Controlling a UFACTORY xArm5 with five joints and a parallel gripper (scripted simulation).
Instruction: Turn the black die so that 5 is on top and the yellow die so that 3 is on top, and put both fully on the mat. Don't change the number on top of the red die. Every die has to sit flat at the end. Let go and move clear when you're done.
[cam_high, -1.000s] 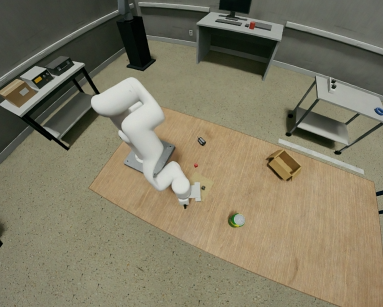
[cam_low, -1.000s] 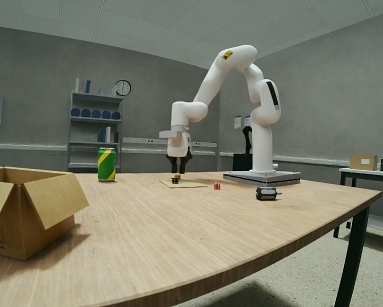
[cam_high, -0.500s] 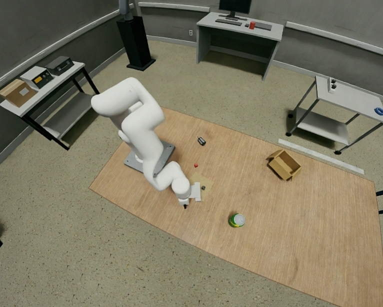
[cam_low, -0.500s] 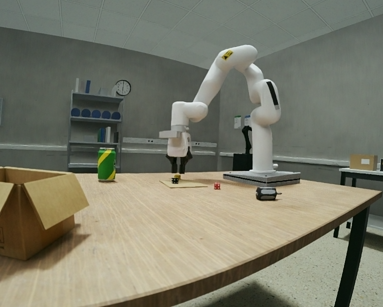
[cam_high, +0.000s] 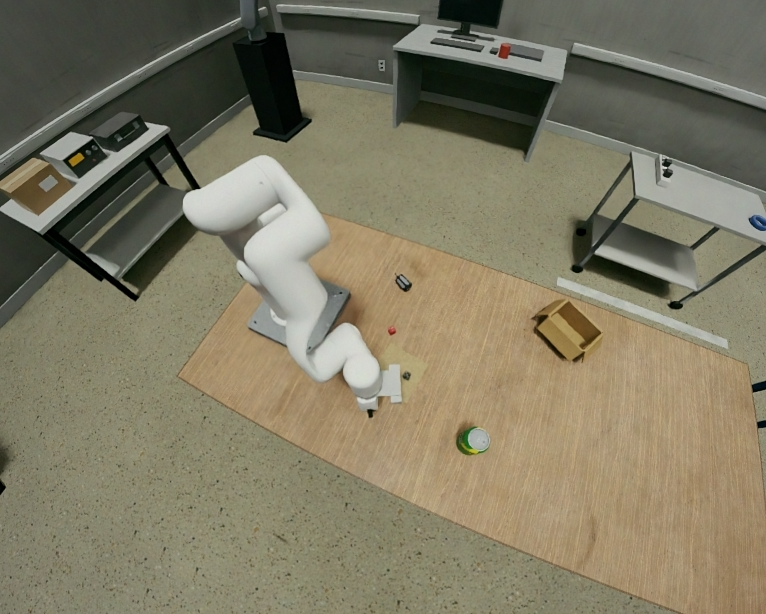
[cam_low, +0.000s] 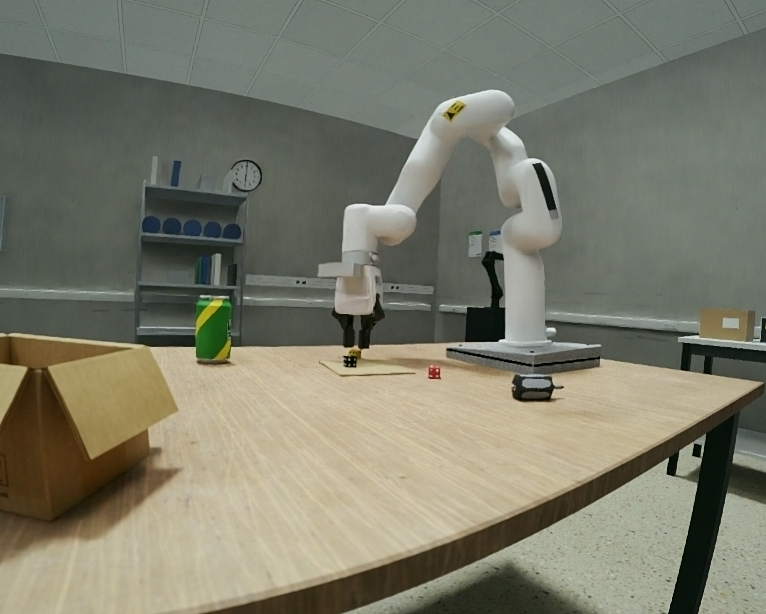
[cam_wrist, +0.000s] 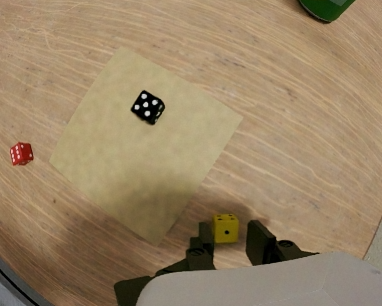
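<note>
Now: hand 3 cm above the yellow die. The rest, counted from my hand: black die (11 cm to the left, 6 cm ahead, 3 cm below); then tan mat (11 cm to the left, 4 cm below, 3 cm ahead); then red die (22 cm to the left, 4 cm behind, 3 cm below).
</note>
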